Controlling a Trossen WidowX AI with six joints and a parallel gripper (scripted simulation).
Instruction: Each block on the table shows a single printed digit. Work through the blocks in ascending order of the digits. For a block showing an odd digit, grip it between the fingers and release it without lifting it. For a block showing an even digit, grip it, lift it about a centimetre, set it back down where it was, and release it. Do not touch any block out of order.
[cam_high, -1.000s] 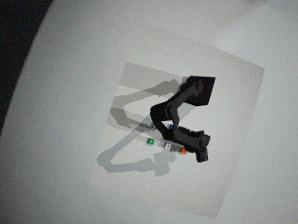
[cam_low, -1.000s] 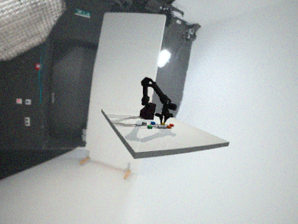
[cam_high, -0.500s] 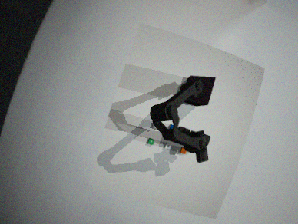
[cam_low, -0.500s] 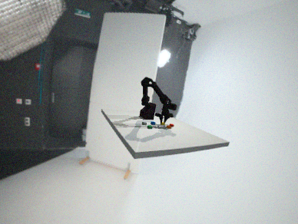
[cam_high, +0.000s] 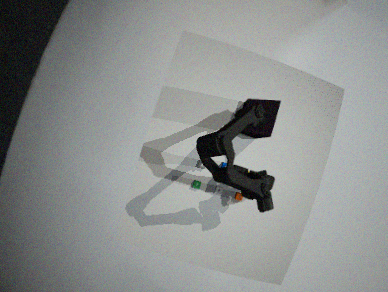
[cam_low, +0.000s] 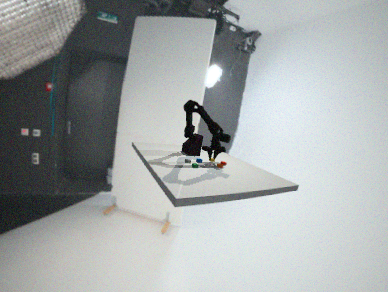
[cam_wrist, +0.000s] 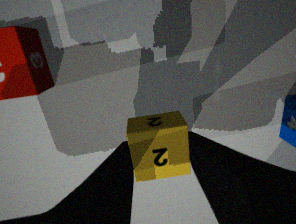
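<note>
My gripper tip is 8 cm to the right of the red block, 5 cm short of it and 1 cm above it. The rest, counted from my gripper tip: yellow block: right at my gripper tip; then blue block: 11 cm to the right, 1 cm below; then orange block: 11 cm ahead, 1 cm to the left, 1 cm below.
</note>
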